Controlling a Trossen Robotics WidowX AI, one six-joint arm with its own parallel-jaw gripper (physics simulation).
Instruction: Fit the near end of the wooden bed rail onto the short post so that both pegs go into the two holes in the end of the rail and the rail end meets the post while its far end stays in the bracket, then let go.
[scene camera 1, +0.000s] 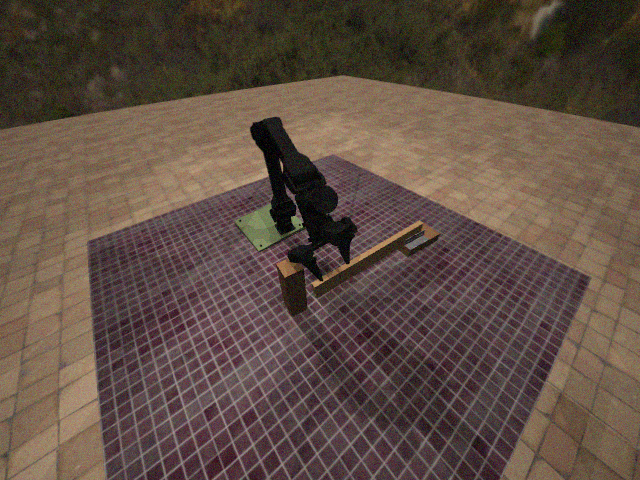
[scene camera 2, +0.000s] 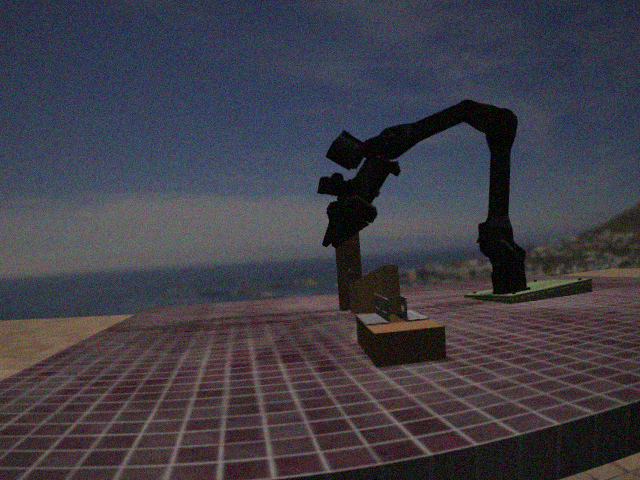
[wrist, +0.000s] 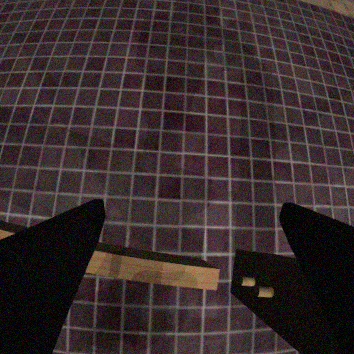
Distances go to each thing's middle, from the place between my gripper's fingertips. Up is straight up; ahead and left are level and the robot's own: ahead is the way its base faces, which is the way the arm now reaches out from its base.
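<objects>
From my hand, the wooden bed rail (scene camera 2: 384, 281) is 180 mm to the left, 50 mm behind and 90 mm below. There's a bracket (scene camera 2: 380, 316) as well, and that one is 370 mm to the left of my hand, 50 mm behind it and 100 mm below it. Going by their middles, the wooden bed rail is the nearest to my hand of the things named here.
</objects>
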